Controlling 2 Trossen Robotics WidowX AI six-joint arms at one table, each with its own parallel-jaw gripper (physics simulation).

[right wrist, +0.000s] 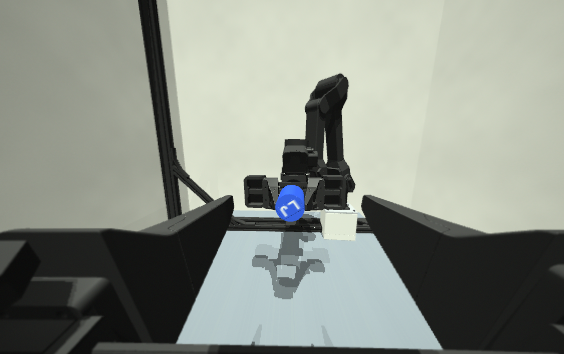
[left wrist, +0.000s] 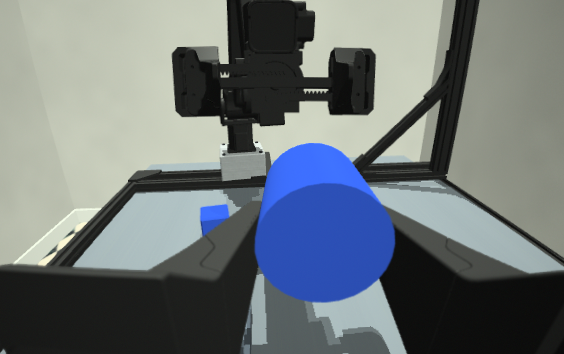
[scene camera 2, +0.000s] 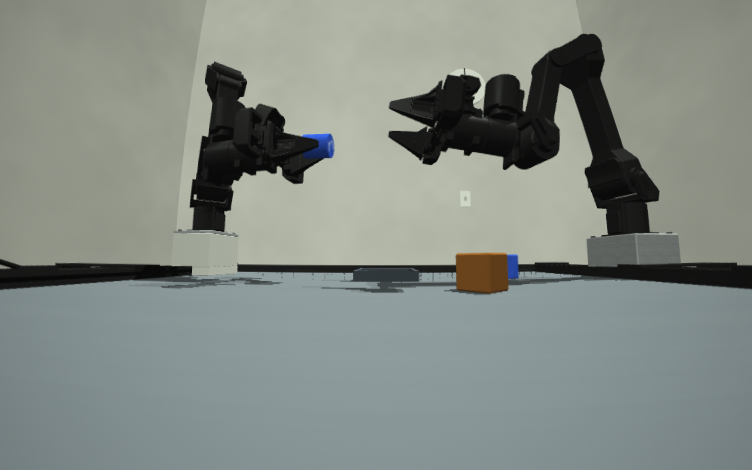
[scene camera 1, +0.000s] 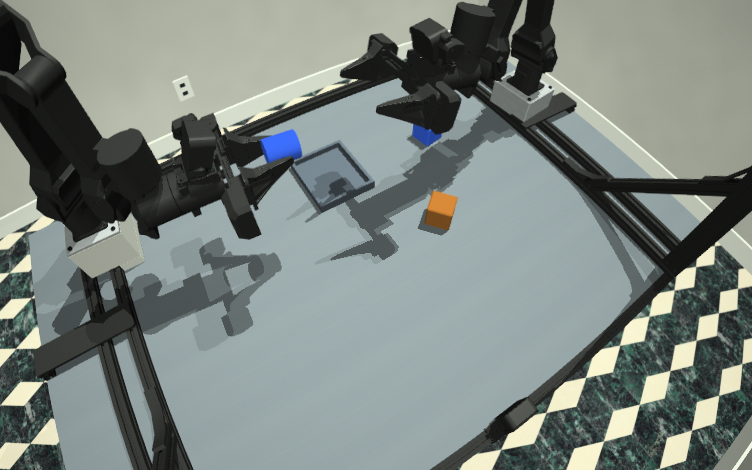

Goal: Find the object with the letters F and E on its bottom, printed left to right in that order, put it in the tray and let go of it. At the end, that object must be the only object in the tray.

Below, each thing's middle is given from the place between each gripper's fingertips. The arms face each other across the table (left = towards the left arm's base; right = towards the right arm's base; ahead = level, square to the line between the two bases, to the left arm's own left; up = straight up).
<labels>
My right hand is 100 mm short of the grey tray (scene camera 1: pixel 331 175), 20 mm to the right of it and 260 mm above it.
I see the grey tray 12 cm ahead of my left hand, 9 cm to the right of it and 21 cm below it.
</labels>
